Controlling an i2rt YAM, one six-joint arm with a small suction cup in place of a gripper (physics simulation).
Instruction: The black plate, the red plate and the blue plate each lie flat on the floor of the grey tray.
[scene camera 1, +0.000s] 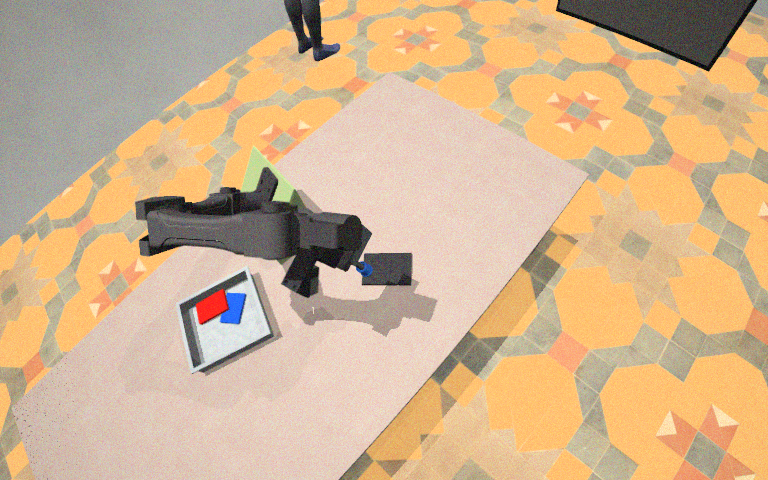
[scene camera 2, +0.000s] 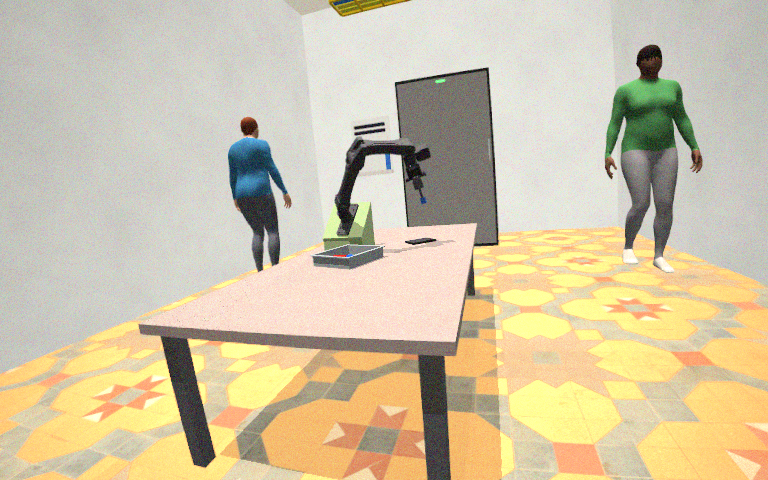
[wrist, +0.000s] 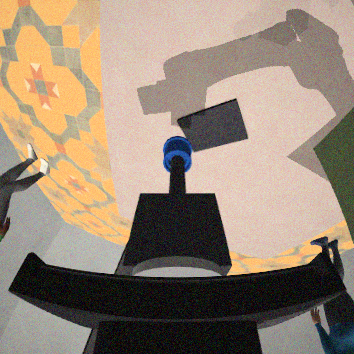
A grey tray shows in scene camera 1 and in scene camera 2; in the wrist view it is out of frame. One and the same spot on the grey tray: (scene camera 2: 362, 254) is (scene camera 1: 220, 355).
